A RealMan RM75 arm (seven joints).
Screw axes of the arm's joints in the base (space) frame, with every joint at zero. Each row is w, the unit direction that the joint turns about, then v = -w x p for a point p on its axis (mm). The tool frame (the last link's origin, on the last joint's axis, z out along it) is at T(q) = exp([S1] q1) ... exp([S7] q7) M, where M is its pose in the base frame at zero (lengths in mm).
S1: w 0 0 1 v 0 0 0
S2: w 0 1 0 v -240.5 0 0
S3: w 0 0 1 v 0 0 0
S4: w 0 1 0 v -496.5 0 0
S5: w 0 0 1 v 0 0 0
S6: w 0 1 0 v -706.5 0 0
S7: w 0 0 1 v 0 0 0
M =
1 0 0 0
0 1 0 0
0 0 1 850.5
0 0 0 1
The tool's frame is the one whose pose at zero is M.
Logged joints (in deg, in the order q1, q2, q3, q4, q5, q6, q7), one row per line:
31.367, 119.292, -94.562, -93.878, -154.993, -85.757, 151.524
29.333, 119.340, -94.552, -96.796, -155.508, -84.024, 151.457
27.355, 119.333, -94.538, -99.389, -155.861, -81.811, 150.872
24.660, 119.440, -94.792, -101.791, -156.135, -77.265, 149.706
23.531, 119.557, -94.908, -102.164, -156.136, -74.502, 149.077
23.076, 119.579, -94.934, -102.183, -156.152, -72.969, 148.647
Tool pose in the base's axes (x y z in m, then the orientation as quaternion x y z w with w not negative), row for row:
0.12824, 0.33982, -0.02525, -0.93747, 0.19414, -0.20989, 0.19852
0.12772, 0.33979, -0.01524, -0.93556, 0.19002, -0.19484, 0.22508
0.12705, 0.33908, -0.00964, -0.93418, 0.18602, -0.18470, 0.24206
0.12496, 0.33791, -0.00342, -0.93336, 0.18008, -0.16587, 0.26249
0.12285, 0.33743, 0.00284, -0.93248, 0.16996, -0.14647, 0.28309
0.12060, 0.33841, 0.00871, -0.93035, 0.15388, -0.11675, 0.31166
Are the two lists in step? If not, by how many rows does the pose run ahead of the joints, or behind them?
The pose runs 2 rows behind the joints: the pose in row i belongs to the joints in row i - 2.
